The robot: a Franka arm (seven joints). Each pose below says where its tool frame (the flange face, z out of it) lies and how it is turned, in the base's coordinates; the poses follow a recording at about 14 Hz.
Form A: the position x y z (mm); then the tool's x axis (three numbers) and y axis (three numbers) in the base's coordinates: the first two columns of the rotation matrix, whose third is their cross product.
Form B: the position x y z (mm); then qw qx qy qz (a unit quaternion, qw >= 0). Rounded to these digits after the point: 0 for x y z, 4 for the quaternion.
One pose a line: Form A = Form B
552 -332 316 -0.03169 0.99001 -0.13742 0.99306 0.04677 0.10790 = 552 -332 316 0.0873 0.6903 0.7182 -0.0088
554 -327 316 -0.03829 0.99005 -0.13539 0.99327 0.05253 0.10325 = 554 -327 316 0.0849 0.6882 0.7205 -0.0095
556 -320 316 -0.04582 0.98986 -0.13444 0.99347 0.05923 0.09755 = 556 -320 316 0.0826 0.6858 0.7230 -0.0109
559 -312 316 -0.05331 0.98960 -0.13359 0.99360 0.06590 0.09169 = 559 -312 316 0.0803 0.6833 0.7256 -0.0125
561 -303 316 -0.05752 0.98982 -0.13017 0.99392 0.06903 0.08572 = 561 -303 316 0.0770 0.6821 0.7270 -0.0133
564 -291 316 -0.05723 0.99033 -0.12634 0.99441 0.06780 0.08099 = 564 -291 316 0.0740 0.6826 0.7269 -0.0138
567 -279 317 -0.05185 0.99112 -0.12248 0.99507 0.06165 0.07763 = 567 -279 317 0.0714 0.6848 0.7251 -0.0139
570 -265 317 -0.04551 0.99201 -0.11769 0.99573 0.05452 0.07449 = 570 -265 317 0.0685 0.6874 0.7229 -0.0136
